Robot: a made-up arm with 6 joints. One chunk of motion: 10 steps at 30 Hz.
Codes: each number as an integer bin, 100 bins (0 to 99) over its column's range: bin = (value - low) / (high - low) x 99, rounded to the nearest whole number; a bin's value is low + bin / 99 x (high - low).
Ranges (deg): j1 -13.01..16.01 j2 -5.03..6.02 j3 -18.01..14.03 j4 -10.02..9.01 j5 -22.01..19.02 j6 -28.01..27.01
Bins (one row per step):
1: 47 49 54 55 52 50
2: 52 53 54 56 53 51
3: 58 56 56 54 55 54
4: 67 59 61 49 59 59
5: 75 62 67 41 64 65
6: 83 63 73 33 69 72
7: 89 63 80 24 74 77
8: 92 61 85 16 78 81
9: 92 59 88 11 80 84
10: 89 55 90 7 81 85
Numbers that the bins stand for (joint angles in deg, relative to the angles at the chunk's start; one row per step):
1: 0.77 0.44 -0.53 0.55 -0.46 -0.22
2: 2.23 0.89 -0.53 0.74 -0.04 0.33
3: 3.99 1.22 0.11 0.36 0.78 2.00
4: 6.63 1.56 1.73 -0.60 2.44 4.78
5: 8.97 1.89 3.67 -2.14 4.51 8.11
6: 11.32 2.00 5.62 -3.68 6.59 12.00
7: 13.08 2.00 7.88 -5.41 8.66 14.78
8: 13.96 1.78 9.50 -6.94 10.32 17.01
9: 13.96 1.56 10.47 -7.91 11.15 18.67
10: 13.08 1.11 11.12 -8.67 11.56 19.23

